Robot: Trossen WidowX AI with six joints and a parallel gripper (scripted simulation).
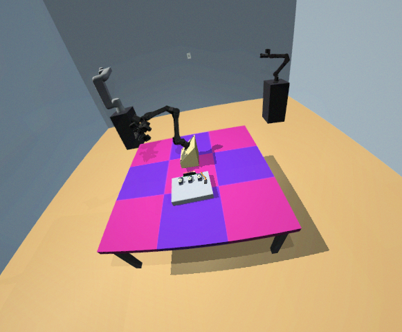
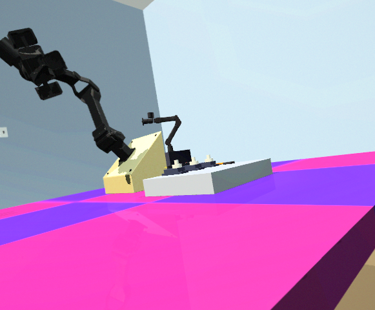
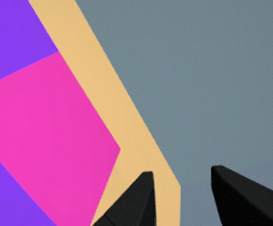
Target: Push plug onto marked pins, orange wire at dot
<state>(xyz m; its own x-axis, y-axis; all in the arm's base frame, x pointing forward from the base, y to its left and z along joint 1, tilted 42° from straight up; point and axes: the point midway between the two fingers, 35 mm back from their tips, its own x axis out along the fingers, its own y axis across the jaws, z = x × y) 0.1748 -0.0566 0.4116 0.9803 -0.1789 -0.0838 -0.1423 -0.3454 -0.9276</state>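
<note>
My gripper tip is 130 mm short of the servo, 330 mm to the right of it and 350 mm above it. Round my gripper tip: printed holder (240 mm ahead, 350 mm to the left, 370 mm below).
</note>
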